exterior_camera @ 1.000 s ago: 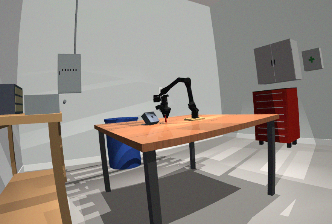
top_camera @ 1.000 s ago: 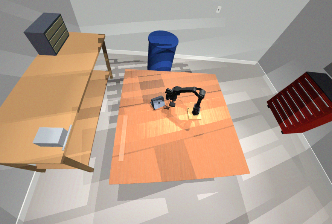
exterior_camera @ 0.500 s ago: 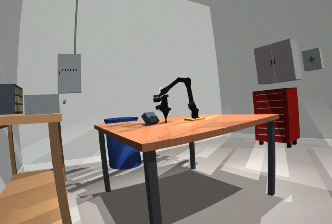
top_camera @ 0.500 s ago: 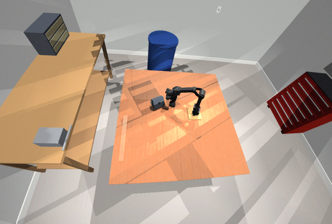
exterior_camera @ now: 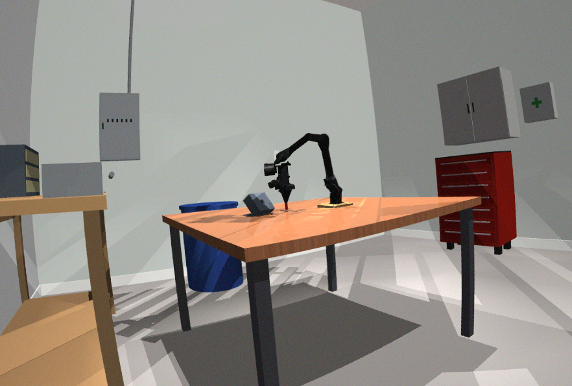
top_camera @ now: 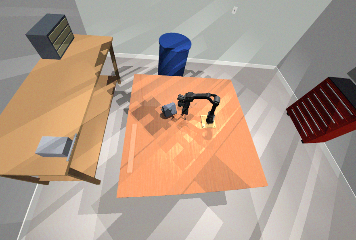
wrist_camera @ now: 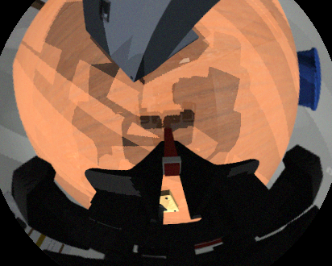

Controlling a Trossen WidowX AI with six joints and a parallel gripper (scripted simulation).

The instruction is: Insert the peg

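My gripper tip is now 160 mm short of the panel, 10 mm to the left of it and 10 mm below it. Also, from my gripper tip: red peg: 20 mm above.
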